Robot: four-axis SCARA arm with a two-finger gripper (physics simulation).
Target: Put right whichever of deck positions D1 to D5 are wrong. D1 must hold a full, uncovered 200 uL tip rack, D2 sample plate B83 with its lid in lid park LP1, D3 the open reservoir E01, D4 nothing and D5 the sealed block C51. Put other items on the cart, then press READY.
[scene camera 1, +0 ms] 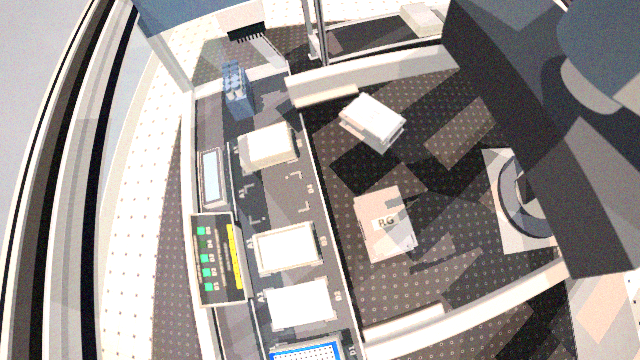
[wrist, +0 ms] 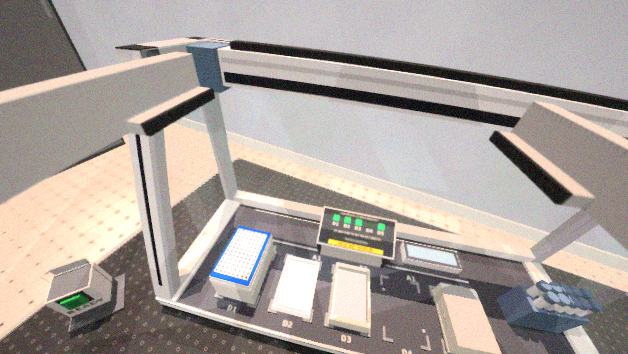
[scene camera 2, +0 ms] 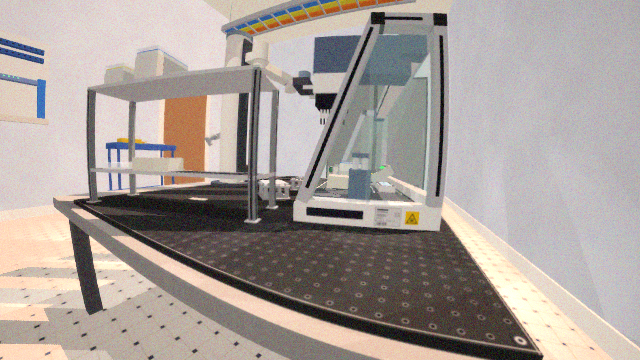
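Pixels of known places: gripper, fingertip midpoint: (scene camera 1: 321, 204) (wrist: 350, 95); arm's base, origin of the base link: (scene camera 1: 534, 194) (scene camera 2: 232, 184).
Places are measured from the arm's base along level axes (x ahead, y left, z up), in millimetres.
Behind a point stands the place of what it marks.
My gripper (wrist: 350, 95) {x 551, y 161, z 532 mm} is open and empty, high above the deck; its fingers frame the wrist view. D1 holds a blue-rimmed tip rack (scene camera 1: 305, 353) {x 618, y 309, z 156 mm} (wrist: 242, 256) {x 608, y 333, z 155 mm}, uncovered and filled. D2 holds a flat white plate (scene camera 1: 300, 304) {x 638, y 218, z 72 mm} (wrist: 296, 286) {x 633, y 216, z 72 mm}. D3 holds an open, rimmed reservoir (scene camera 1: 287, 248) {x 663, y 97, z 73 mm} (wrist: 350, 296) {x 665, y 95, z 74 mm}. D4 shows bare corner brackets. D5 holds a pale block (scene camera 1: 267, 146) {x 707, y -135, z 103 mm} (wrist: 467, 317) {x 713, y -144, z 103 mm}. A white stand (scene camera 1: 372, 120) {x 457, y -207, z 71 mm} beside the deck has a flat piece on top; its label is unreadable. The READY box (wrist: 82, 290) {x 421, y 584, z 114 mm} has a green face. Plate and block codes are unreadable.
A status panel (scene camera 1: 218, 260) {x 800, y 132, z 123 mm} (wrist: 357, 234) {x 799, y 124, z 122 mm} shows green for D1, D2, D3 and D5; D4 is dark. The RG stand (scene camera 1: 385, 222) {x 454, y 49, z 63 mm} is beside the deck. A blue tube rack (scene camera 1: 236, 90) {x 783, y -270, z 164 mm} (wrist: 547, 306) {x 782, y -292, z 145 mm} stands past D5. A shelf unit (scene camera 2: 254, 145) {x 613, y -531, z 185 mm} bears a pale box (scene camera 2: 157, 164) {x 305, y -591, z 135 mm} (scene camera 1: 422, 20) {x 261, y -520, z 155 mm}.
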